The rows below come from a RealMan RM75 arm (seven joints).
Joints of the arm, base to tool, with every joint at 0 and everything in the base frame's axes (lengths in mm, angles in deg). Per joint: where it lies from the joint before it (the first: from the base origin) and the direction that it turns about. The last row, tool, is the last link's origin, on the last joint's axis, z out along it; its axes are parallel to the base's.
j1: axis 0 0 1 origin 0 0 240.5
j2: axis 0 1 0 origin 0 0 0
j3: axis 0 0 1 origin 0 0 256
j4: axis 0 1 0 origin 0 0 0
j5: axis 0 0 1 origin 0 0 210
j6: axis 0 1 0 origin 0 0 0
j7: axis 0 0 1 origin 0 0 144
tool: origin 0 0 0
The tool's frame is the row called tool.
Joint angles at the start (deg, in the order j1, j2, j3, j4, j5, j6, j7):
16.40 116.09 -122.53 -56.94 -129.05 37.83 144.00
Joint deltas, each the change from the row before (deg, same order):
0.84 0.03 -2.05 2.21 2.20 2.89 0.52
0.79 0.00 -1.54 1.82 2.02 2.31 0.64
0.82 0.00 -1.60 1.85 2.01 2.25 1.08
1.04 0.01 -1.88 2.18 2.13 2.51 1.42
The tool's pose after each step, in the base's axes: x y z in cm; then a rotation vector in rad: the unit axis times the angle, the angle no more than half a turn. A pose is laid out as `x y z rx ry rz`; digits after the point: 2 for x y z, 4 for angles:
21.00 36.25 -2.69 -1.6768 0.2805 0.5750
21.35 36.19 -2.87 -1.6620 0.2958 0.5852
21.71 36.12 -3.05 -1.6478 0.3151 0.5987
22.08 36.07 -3.23 -1.6335 0.3331 0.6143

